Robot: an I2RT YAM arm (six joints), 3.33 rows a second.
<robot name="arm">
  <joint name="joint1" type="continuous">
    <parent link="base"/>
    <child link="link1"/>
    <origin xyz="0 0 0.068" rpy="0 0 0"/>
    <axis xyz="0 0 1"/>
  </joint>
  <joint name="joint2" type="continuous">
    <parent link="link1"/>
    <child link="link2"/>
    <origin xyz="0.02 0.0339 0.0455" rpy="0 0 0"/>
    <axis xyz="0 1 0"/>
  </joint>
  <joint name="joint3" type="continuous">
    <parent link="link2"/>
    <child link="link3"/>
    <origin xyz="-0.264 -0.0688 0" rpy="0 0 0"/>
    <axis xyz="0 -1 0"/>
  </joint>
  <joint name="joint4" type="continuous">
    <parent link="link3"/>
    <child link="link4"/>
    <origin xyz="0.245 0.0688 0.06" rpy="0 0 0"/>
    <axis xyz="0 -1 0"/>
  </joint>
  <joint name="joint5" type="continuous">
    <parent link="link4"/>
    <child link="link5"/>
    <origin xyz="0.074 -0.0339 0.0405" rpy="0 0 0"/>
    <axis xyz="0 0 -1"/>
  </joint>
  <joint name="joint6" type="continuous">
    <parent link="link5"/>
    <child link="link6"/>
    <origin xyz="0.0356 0 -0.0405" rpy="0 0 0"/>
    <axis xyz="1 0 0"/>
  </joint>
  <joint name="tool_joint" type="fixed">
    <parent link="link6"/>
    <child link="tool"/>
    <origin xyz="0 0 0" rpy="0 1.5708 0"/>
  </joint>
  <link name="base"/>
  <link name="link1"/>
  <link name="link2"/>
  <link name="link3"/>
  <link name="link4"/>
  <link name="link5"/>
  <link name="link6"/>
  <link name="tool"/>
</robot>
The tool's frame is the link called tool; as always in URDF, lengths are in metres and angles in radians. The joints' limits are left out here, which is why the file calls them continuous.
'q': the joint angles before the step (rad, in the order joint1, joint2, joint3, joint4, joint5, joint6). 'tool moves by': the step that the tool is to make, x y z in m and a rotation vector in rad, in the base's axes. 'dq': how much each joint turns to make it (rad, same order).
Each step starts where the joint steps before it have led.
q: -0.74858 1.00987 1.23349 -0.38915 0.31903 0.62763
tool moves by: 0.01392 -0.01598 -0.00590 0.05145 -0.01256 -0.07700
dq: 0.00001 0.07700 0.02817 0.00094 0.06694 0.06383
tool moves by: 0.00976 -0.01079 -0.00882 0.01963 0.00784 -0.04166
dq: -0.00001 0.04615 -0.00341 0.02266 0.03855 0.01978
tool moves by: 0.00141 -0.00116 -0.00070 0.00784 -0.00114 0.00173
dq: 0.00002 0.00703 0.00393 -0.00407 -0.00323 0.00649
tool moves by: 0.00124 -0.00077 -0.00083 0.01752 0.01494 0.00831
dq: -0.00002 0.00901 0.01153 -0.02559 -0.00873 0.00049
